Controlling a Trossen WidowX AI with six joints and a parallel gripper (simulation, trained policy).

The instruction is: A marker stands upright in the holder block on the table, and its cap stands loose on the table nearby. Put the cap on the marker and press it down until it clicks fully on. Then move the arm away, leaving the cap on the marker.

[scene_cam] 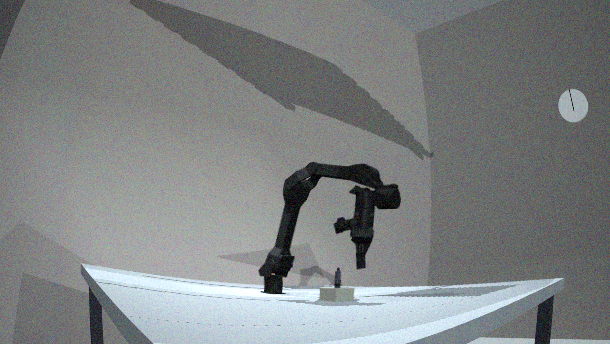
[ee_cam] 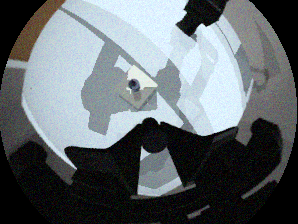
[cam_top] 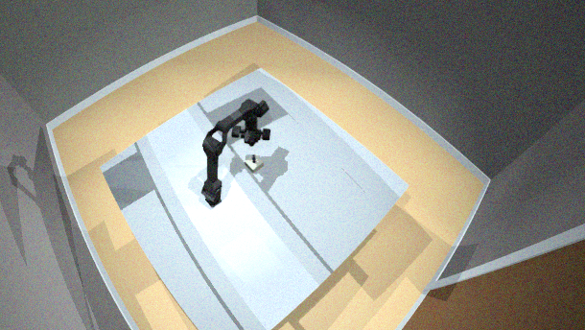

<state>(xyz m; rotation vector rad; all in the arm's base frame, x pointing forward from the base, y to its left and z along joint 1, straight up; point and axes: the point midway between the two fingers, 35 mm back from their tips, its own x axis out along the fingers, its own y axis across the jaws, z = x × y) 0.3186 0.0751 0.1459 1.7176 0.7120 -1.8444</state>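
Right now my gripper tip is 30 mm past the marker tip, 50 mm to the left of it and 20 mm above it. Round my gripper tip: pale holder block: 30 mm behind, 50 mm to the right, 90 mm below; then dark cap: 10 mm above.
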